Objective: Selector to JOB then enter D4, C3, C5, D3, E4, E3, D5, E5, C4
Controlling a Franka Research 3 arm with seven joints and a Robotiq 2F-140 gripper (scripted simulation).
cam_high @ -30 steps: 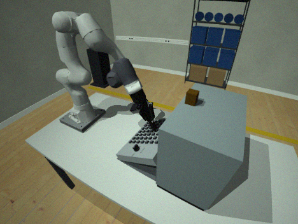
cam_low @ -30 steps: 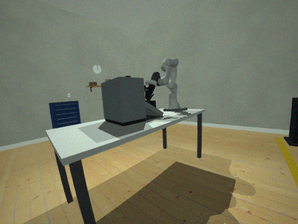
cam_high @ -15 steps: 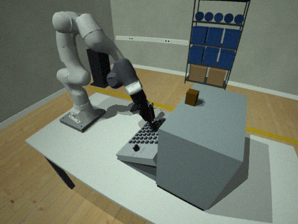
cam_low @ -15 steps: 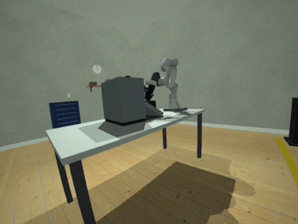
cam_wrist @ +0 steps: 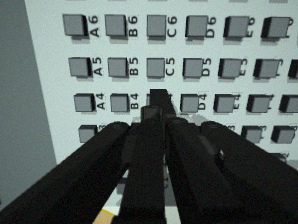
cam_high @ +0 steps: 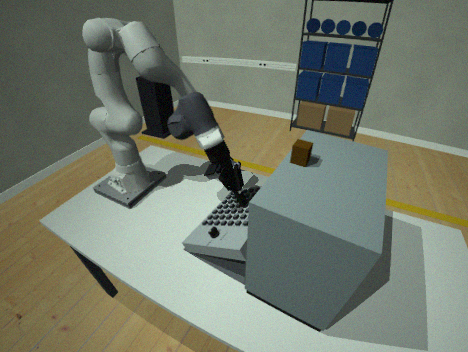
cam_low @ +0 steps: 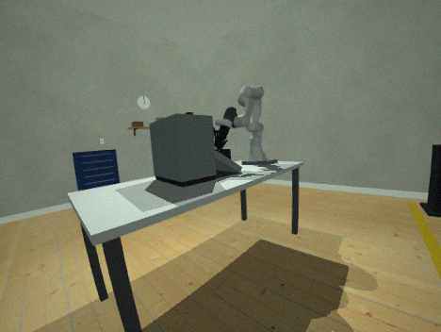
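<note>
Now: the key 2 cm ahead of my hand and 3 cm below it. Round my hand: selector knob: 3 cm behind, 16 cm to the right, 4 cm below.
</note>
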